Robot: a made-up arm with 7 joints. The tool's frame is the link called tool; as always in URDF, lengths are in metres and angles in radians. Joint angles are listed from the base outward.
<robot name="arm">
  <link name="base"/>
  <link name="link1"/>
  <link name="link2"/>
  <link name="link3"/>
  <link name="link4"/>
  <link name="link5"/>
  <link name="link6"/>
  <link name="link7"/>
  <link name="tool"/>
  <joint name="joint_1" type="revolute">
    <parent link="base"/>
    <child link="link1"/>
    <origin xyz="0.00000 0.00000 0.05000" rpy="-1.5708 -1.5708 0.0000"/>
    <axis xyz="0 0 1"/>
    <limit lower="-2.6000" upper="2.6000"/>
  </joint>
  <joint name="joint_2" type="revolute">
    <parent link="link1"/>
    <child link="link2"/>
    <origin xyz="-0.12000 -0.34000 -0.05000" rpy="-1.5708 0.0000 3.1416"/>
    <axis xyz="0 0 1"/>
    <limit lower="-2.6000" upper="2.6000"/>
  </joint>
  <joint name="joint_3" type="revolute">
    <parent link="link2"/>
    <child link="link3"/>
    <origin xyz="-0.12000 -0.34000 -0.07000" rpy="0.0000 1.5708 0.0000"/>
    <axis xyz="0 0 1"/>
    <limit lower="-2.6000" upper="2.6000"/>
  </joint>
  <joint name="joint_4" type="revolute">
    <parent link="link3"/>
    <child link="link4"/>
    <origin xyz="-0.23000 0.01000 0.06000" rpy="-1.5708 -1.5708 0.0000"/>
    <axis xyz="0 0 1"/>
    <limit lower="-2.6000" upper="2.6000"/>
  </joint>
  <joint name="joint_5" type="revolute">
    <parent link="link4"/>
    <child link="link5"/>
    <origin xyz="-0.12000 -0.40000 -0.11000" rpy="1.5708 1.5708 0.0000"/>
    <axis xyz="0 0 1"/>
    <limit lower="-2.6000" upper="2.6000"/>
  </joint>
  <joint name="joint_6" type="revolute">
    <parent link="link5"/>
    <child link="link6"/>
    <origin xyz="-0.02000 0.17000 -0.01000" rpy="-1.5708 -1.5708 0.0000"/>
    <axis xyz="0 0 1"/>
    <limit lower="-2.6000" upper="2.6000"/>
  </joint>
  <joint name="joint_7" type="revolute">
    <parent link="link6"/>
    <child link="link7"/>
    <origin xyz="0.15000 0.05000 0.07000" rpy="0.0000 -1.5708 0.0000"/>
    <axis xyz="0 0 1"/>
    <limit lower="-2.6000" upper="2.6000"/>
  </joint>
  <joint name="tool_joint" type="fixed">
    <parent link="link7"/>
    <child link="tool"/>
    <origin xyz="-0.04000 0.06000 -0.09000" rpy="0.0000 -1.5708 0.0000"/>
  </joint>
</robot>
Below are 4 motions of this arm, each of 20 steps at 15 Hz.
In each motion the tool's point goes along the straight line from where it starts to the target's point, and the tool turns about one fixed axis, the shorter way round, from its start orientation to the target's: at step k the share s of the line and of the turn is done. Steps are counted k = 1, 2, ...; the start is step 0. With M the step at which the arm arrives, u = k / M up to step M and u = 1 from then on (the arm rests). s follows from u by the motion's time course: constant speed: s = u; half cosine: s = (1 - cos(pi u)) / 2; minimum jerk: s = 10 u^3 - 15 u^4 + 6 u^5.
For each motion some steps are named. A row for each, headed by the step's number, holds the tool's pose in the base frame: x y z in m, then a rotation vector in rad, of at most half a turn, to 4 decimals.
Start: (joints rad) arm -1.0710 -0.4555 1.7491 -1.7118 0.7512 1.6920 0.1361
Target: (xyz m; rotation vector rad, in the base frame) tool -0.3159 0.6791 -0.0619 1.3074 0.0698 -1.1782
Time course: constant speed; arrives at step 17
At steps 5, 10, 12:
5: -0.4186 0.4819 0.1224 0.6326 0.9712 -1.2580
10: -0.3758 0.5641 0.0456 0.9348 0.6095 -1.2531
12: -0.3587 0.5970 0.0149 1.0475 0.4590 -1.2398

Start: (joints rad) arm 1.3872 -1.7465 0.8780 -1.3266 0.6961 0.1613 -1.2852
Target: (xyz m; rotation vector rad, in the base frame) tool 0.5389 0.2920 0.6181 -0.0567 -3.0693 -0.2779
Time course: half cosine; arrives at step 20
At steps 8, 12, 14, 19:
8: 0.4551 -0.4123 0.7046 0.9448 2.2210 0.8446
12: 0.4947 -0.0798 0.6638 0.5846 2.7225 0.6269
14: 0.5125 0.0702 0.6454 0.3888 2.9249 0.5032
19: 0.5381 0.2854 0.6189 -0.0671 -3.0746 -0.2857

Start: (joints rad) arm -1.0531 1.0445 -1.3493 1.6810 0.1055 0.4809 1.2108
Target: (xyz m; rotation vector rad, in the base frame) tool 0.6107 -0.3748 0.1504 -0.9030 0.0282 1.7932
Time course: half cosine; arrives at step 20
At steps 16, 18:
16: 0.5810 -0.3729 0.0706 -0.7621 -0.0420 1.8343
18: 0.6031 -0.3743 0.1300 -0.8671 0.0102 1.8044

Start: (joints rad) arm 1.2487 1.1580 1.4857 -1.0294 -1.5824 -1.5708 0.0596
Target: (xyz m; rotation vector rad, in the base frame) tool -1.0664 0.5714 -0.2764 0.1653 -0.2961 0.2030
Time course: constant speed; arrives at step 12
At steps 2, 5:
2: -0.8476 0.6942 -0.2078 0.0925 -0.2607 0.1513
5: -0.9132 0.6573 -0.2284 0.1143 -0.2713 0.1668

